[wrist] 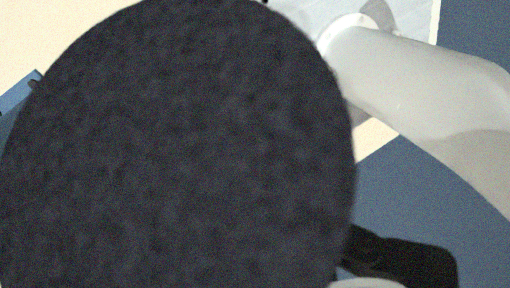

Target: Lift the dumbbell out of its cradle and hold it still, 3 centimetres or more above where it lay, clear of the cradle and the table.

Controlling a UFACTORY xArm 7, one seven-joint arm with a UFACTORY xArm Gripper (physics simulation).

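Frame: origin at the arm's base, x ahead, y left, z up, level; metres.
Seen in the pictures: arm's base, origin of the base link: (343, 58).
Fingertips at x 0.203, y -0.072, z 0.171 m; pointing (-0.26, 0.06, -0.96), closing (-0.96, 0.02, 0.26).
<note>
Pixels of each thing's top centre, then the offset from my fingertips to it. "spot": a spot on its surface instead. Level surfaces: height alone.
- dumbbell, surface spot: (175, 150) spot: dx +0.004, dy -0.073, dz +0.059 m
- blue block-like edge, surface spot: (20, 95) spot: dx +0.223, dy -0.070, dz -0.268 m
- cream surface, its level: dz -0.276 m
The dumbbell (175, 150) shows as a large dark, speckled round end that fills the left and middle of the wrist view, very close to the camera. My gripper is shut on the dumbbell; a black finger part (412, 260) shows at the lower right, beside the round end. The fingertips and the grasped part are hidden behind that end. The cradle cannot be made out for certain, and the dumbbell's height above it cannot be read from this view.
The pale grey robot arm (420, 85) rises from a light metal base plate (312, 12) at the upper right. A blue block-like edge (20, 95) with a small dark knob shows at the far left. A cream surface (45, 30) and a blue surface (400, 195) lie behind.
</note>
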